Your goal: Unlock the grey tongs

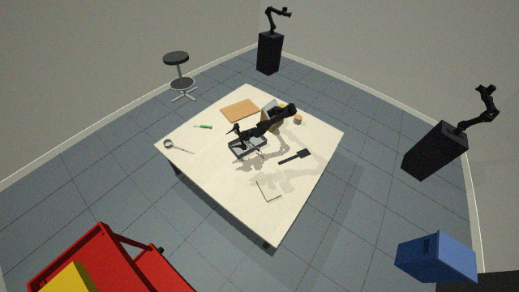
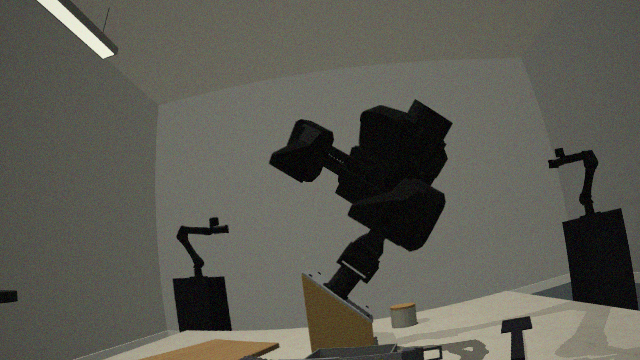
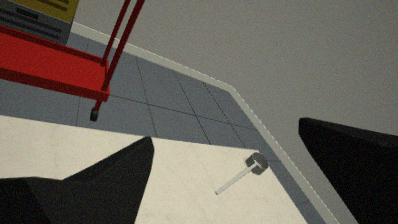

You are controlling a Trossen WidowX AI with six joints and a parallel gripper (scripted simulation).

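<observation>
My gripper tip is now 27 cm above the grey roasting tin, 25 cm past it and 5 cm to the left of it. Round my gripper tip: black spatula (46 cm behind, 33 cm to the left, 30 cm below); pale block (35 cm to the left, 29 cm below, 6 cm behind); green-handled tool (51 cm to the right, 29 cm below, 9 cm behind).
</observation>
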